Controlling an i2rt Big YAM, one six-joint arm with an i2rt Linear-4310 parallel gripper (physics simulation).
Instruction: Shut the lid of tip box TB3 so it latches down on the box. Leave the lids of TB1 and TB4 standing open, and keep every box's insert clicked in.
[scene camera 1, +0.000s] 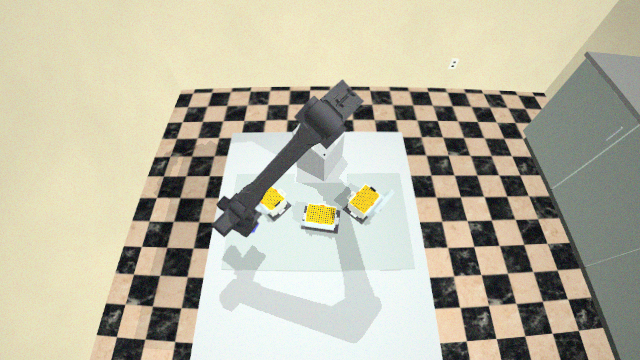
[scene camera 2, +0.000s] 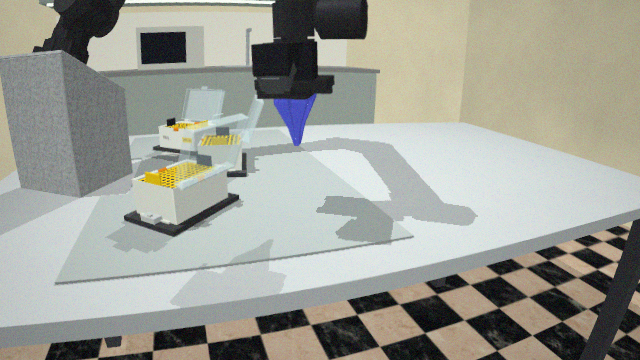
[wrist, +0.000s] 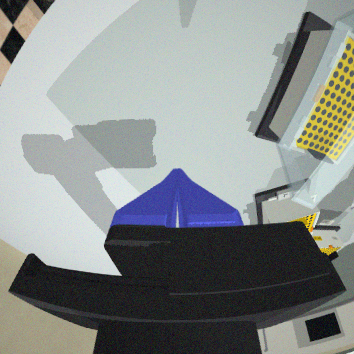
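Seen in the pictures: gripper, fingertip midpoint: (scene camera 1: 253, 231) (scene camera 2: 297, 144) (wrist: 176, 174); arm's base, origin of the base link: (scene camera 2: 60, 70).
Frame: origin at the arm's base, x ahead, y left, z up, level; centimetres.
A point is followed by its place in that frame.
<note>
Box TB3 (scene camera 1: 272, 198) (scene camera 2: 202, 200) {x 24.7, y -25.0, z -19.4 cm} (wrist: 335, 95) {x 27.5, y -27.5, z -10.1 cm} is white with a yellow perforated insert; its clear lid (scene camera 2: 227, 157) {x 28.8, y -24.6, z -13.3 cm} (wrist: 320, 70) {x 25.5, y -27.5, z -14.0 cm} stands open. The arm partly covers the box in scene camera 1. Box TB4 (scene camera 1: 320, 215) (scene camera 2: 220, 140) is in the middle, its clear lid (scene camera 2: 255, 120) {x 36.8, y -7.2, z -11.1 cm} open. Box TB1 (scene camera 1: 365, 199) (scene camera 2: 170, 137) {x 20.1, y 17.5, z -18.3 cm} is farthest from the gripper, its clear lid (scene camera 1: 387, 200) {x 29.8, y 26.1, z -7.7 cm} (scene camera 2: 204, 105) {x 29.6, y 24.2, z -11.6 cm} open. The visible inserts sit in their boxes. My gripper (scene camera 1: 254, 229) {x 39.0, y -26.4, z -11.7 cm} (scene camera 2: 297, 144) {x 39.0, y -26.4, z -11.7 cm} (wrist: 176, 174) {x 39.0, y -26.4, z -11.7 cm} is shut and empty, in the air beside TB3, apart from it.
The boxes stand on black bases on a pale mat (scene camera 1: 375, 255) {x 47.5, y 21.5, z -21.8 cm} (scene camera 2: 300, 220) {x 38.0, y -30.9, z -21.8 cm} on the white table (scene camera 1: 320, 310) {x 67.3, y -1.6, z -22.2 cm} (scene camera 2: 525, 165) {x 103.4, y -18.5, z -22.1 cm}. A grey pedestal (scene camera 1: 324, 162) {x 11.7, y 2.3, z -6.6 cm} (scene camera 2: 40, 125) {x -3.1, y -6.4, z -9.3 cm} stands behind the boxes. The arm (scene camera 1: 282, 165) {x 37.2, y -9.9, z 30.0 cm} reaches across above TB3.
</note>
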